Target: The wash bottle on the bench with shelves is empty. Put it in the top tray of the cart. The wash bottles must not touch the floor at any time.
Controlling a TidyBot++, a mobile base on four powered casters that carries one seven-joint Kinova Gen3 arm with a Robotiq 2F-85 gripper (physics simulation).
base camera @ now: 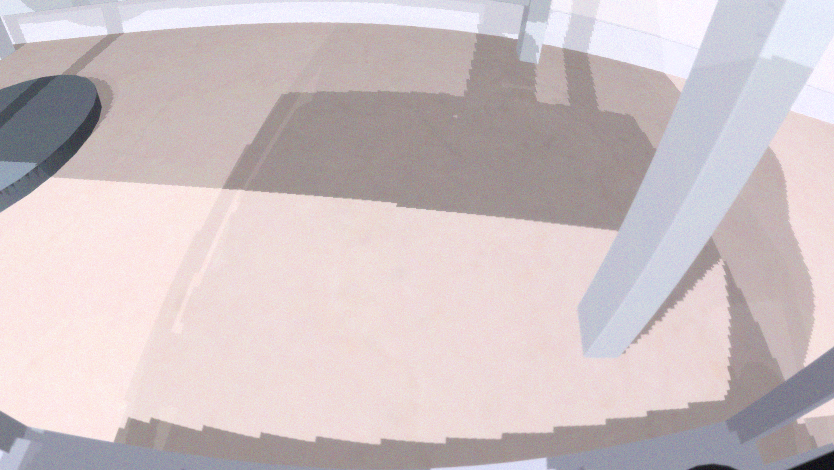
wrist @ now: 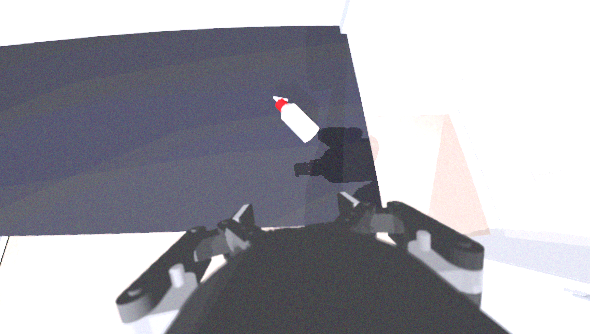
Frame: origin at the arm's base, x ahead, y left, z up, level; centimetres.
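Where they show: gripper, fingertip midpoint: point(wrist: 296, 207).
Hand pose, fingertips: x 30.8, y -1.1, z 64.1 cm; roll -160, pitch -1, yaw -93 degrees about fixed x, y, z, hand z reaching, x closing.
Observation:
Things, the pixels of their top centre, and the offset from my fingertips. "spot": a spot on its surface instead. Level surfaces: height alone.
- wash bottle at a spot on its surface: point(wrist: 300, 122) spot: dx +22.2, dy -5.9, dz -21.7 cm
- dark bench top at its surface level: dz -27.5 cm
- pale leg at a spot on its surface: point(base camera: 532, 35) spot: dx +59.5, dy -27.5, dz -97.5 cm
The wash bottle point(wrist: 300, 122), white with a red cap and a white nozzle, lies on its side on the dark bench top point(wrist: 150, 130) in the wrist view, near the top's right edge. Its nozzle points to the upper left of the view, its base to the lower right. My gripper point(wrist: 296, 207) is open and empty, apart from the bottle, which shows beyond the fingertips. Dark shadows fall beside the bottle. The gripper does not show in the base camera view. I cannot make out the cart or its top tray in either view.
In the base camera view a pale post point(base camera: 694, 186) slants down at the right, close by. A dark round disc point(base camera: 46, 122) is at the left edge. Another pale leg point(base camera: 532, 35) stands at the back. Pale bright surfaces surround the bench top in the wrist view.

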